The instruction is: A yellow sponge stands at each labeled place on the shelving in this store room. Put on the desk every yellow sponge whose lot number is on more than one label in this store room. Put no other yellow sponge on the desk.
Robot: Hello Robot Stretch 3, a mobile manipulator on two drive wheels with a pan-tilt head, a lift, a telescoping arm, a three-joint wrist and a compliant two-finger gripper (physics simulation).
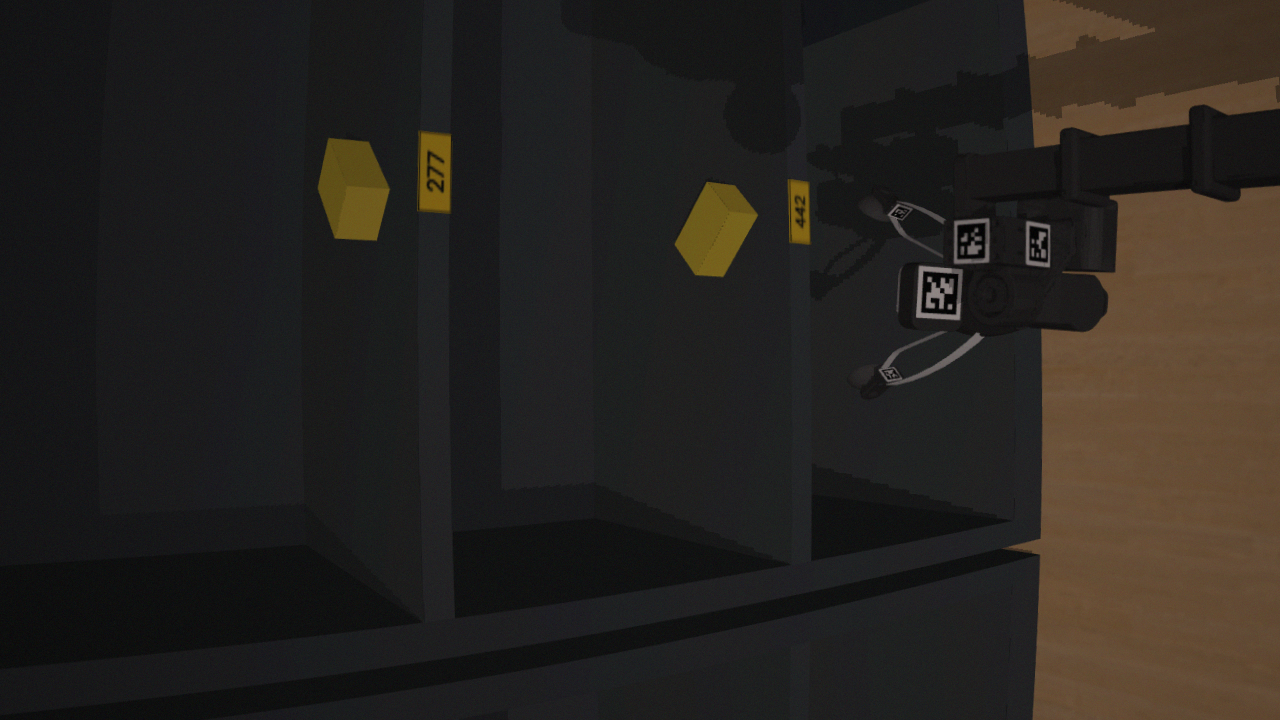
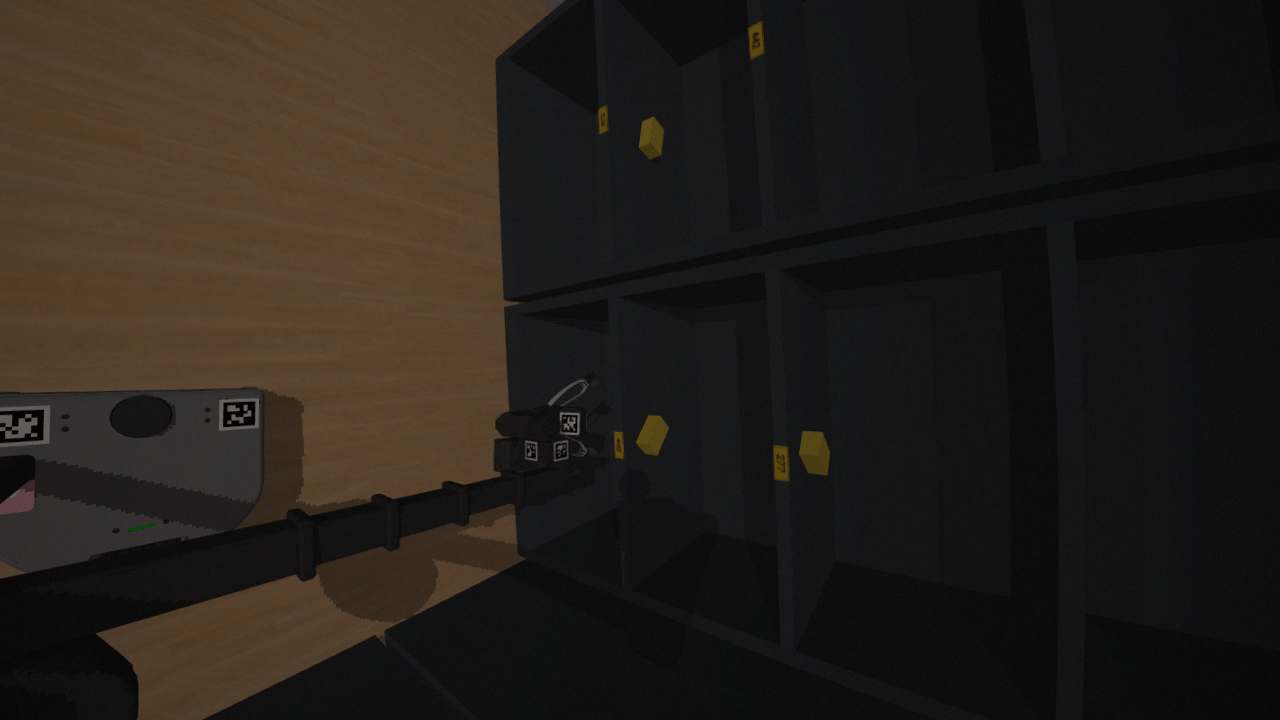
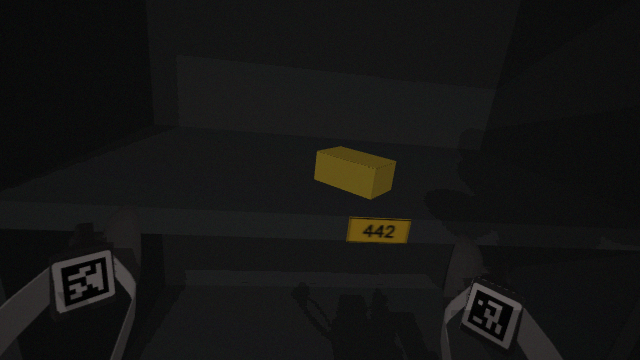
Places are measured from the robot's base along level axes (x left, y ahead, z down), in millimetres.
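Pixels of known places: gripper, fingertip midpoint: [image 1: 861,291] [image 2: 596,416]; robot's base at its link origin: [image 2: 143,414].
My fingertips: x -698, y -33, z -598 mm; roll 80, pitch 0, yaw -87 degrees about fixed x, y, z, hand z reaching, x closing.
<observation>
Ahead of a thing's pixels: the offset from my fingertips to its middle. "*": to the spot under its first point. Level surfaces: height alone.
My gripper [image 1: 871,291] [image 2: 591,415] [image 3: 299,245] is open, its fingers wide apart and empty, in front of the shelving. A yellow sponge @[dx -292, dy -85, dz +42 mm] [image 1: 716,229] [image 2: 652,435] [image 3: 354,172] rests on a shelf just behind the label 442 @[* dx -178, dy -101, dz +80 mm] [image 1: 799,212] [image 2: 618,445] [image 3: 379,230], beyond the fingertips. Another yellow sponge @[dx -319, dy -100, dz -415 mm] [image 1: 354,189] [image 2: 814,452] rests one shelf higher, at the label 277 @[* dx -178, dy -102, dz -376 mm] [image 1: 435,171] [image 2: 780,462]. In the neighbouring unit a third sponge @[dx -319, dy +857, dz +42 mm] [image 2: 650,137] rests by a label @[* dx -128, dy +838, dz +82 mm] [image 2: 602,119] too small to read; a label there @[dx -129, dy +836, dz -376 mm] [image 2: 756,40] appears to read 442. The desk does not show.
The dark shelf board @[* dx -169, dy +112, dz -375 mm] [image 1: 435,402] [image 2: 776,358] [image 3: 250,222] crosses the bay's front. The two shelving units stand side by side with a narrow gap. The telescoping arm [image 1: 1154,156] [image 2: 340,528] reaches over the wooden floor @[dz +597 mm] [image 1: 1163,492] [image 2: 313,179] from the robot base [image 2: 205,465].
</observation>
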